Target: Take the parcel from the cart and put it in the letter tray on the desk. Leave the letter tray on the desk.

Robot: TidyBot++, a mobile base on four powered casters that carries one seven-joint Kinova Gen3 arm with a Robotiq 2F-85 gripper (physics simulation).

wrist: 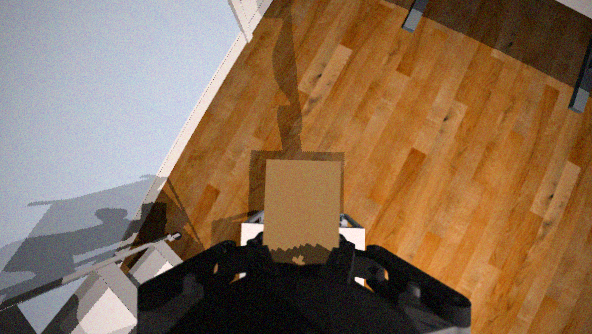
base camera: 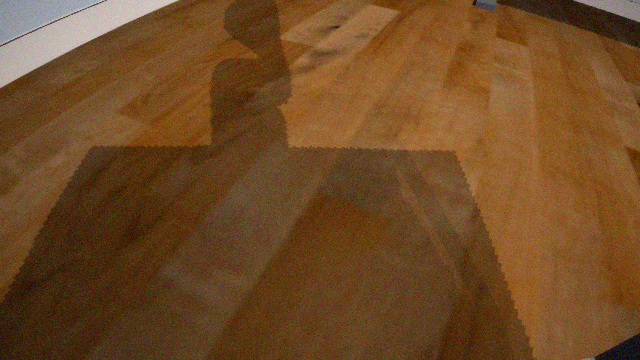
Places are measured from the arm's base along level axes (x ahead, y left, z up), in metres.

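Where they show: gripper, fingertip midpoint: (wrist: 300, 237).
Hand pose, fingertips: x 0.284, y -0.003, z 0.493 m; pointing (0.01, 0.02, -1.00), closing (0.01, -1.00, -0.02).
Each offset is from my fingertips to the top centre of the thing. "*": to the spot under its first point. Level surfaces: height alone.
The parcel @(0.006 m ahead, 0.000 m left, 0.053 m up) (wrist: 302, 205), a tan box, is between the two fingers of my gripper (wrist: 300, 237) in the wrist view, held above the wood floor. The gripper is shut on it, and the dark fingers stand on its left and right sides. The parcel's near end is in shadow. The letter tray does not show in either view. Pale angular parts @(* 0.507 m back, 0.848 m left, 0.492 m down) (wrist: 107, 300) with a thin rail show at the lower left of the wrist view; I cannot tell if they belong to the cart.
Blue-grey legs (wrist: 414, 17) (wrist: 580, 97), possibly of the desk, stand at the upper right in the wrist view; one foot @(* 1.107 m ahead, 0.685 m right, 0.871 m down) (base camera: 485, 4) shows at the top of the base camera view. A pale blue wall (wrist: 110, 90) (base camera: 40, 15) with white skirting runs along the left. Shadows lie on the wood floor @(0.889 m down) (base camera: 425, 100).
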